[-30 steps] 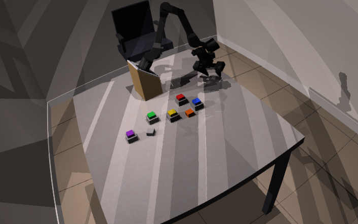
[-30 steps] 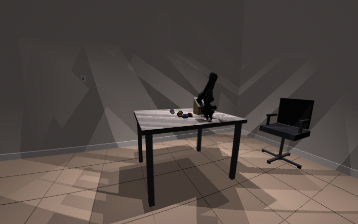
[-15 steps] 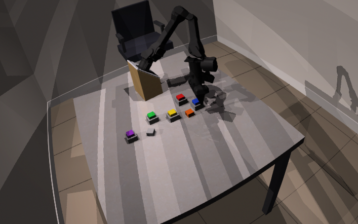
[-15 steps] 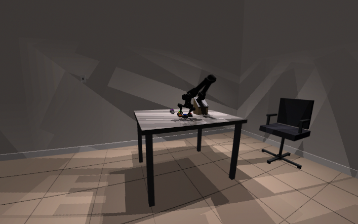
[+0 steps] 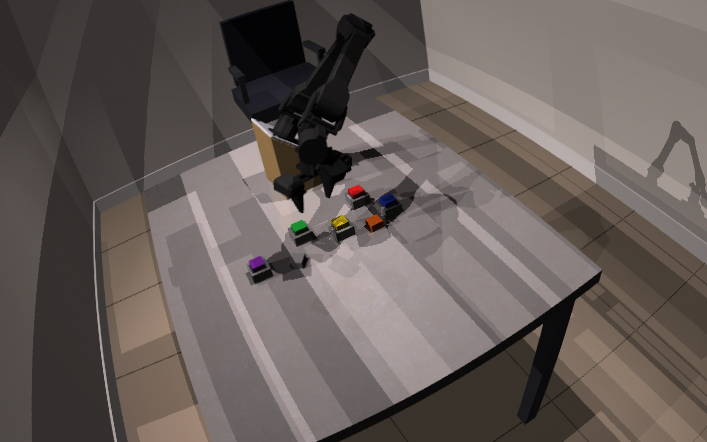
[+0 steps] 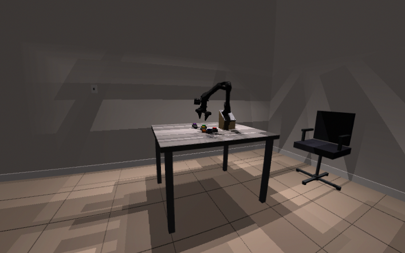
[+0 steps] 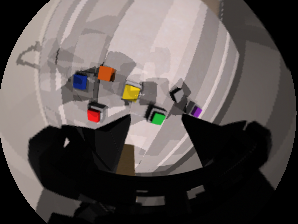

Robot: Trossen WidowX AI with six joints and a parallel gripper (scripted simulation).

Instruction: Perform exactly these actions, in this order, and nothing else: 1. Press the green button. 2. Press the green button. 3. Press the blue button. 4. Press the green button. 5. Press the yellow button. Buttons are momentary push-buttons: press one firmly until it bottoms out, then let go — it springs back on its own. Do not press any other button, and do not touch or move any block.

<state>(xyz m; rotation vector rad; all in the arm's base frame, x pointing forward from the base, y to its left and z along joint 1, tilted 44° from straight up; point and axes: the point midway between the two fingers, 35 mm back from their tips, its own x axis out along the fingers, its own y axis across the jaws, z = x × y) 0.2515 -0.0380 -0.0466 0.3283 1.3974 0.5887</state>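
My gripper tip is 70 mm above the green button, 40 mm to the left of it and 40 mm past it. Also, from my gripper tip: small grey block (90 mm to the right, 90 mm below, 30 mm ahead); then orange block (120 mm to the left, 90 mm below, 50 mm ahead); then yellow button (70 mm below, 40 mm to the left, 20 mm ahead).
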